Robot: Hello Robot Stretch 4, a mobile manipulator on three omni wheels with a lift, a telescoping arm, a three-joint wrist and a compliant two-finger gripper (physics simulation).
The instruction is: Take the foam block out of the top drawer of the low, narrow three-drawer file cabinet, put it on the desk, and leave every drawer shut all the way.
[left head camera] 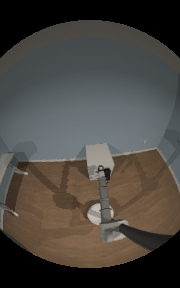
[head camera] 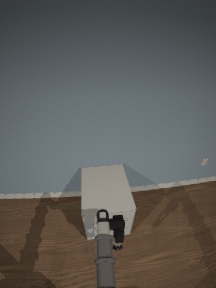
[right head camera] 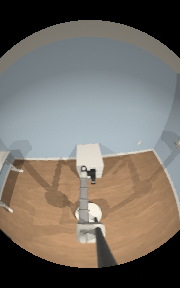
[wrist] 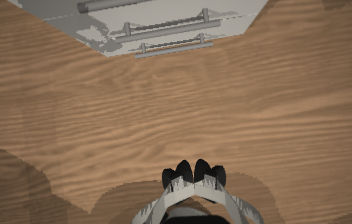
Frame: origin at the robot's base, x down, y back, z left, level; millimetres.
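Where they show: gripper, fingertip midpoint: [head camera: 117, 248] [right head camera: 92, 183] [wrist: 193, 173]; robot's base, link origin: [left head camera: 99, 212] [right head camera: 88, 212].
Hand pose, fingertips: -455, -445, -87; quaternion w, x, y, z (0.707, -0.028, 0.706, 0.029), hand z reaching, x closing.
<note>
Each offset is from my fingertips to the top centre of the thing, as dx, dy, dz. "*": to the spot under its first point. Level surfaces: height alone.
The white file cabinet [head camera: 104, 185] [left head camera: 98, 152] [right head camera: 89, 152] [wrist: 237, 19] stands against the wall. In the wrist view its grey top handle @(* +55, -216, +84) [wrist: 117, 5], middle handle @(* +206, -223, +26) [wrist: 170, 31] and lowest handle @(* +361, -223, +26) [wrist: 175, 50] show at the upper edge. The drawer fronts that show look flush; the top one is partly cut off. My gripper [head camera: 118, 247] [right head camera: 93, 182] [wrist: 193, 173] is shut with its black fingertips close together and nothing between them. It hangs over the floor in front of the cabinet, apart from the handles. The foam block does not show. Part of the white desk @(dx -237) [left head camera: 6, 164] [right head camera: 4, 159] shows at the left edge.
The desk's legs [left head camera: 20, 172] [right head camera: 15, 170] reach over the wooden floor at the left. My telescoping arm [head camera: 105, 272] [left head camera: 104, 197] [right head camera: 84, 197] extends towards the cabinet. The blue wall [head camera: 105, 110] rises behind it, with a small plate @(+26, -875, -1215) [head camera: 204, 161] at the right.
</note>
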